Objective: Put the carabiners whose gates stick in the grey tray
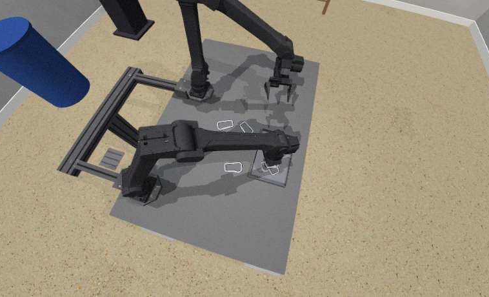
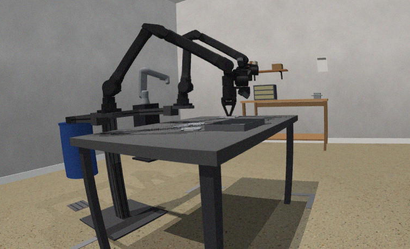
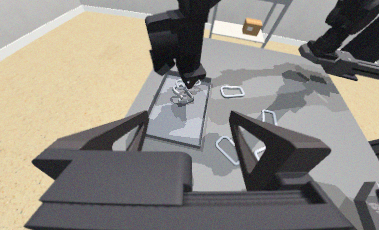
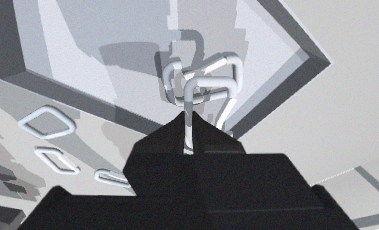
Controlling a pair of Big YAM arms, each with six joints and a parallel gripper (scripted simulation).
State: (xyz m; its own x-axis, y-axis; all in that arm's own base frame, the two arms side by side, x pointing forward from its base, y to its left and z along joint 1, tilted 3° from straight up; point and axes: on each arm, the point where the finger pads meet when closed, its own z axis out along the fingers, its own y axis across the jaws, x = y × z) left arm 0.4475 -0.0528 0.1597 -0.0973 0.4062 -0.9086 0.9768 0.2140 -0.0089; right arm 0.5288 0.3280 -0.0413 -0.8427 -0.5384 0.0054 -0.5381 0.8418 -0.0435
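Right now the grey tray is 2 cm ahead of my right hand, 5 cm to the left of it and 5 cm below it.
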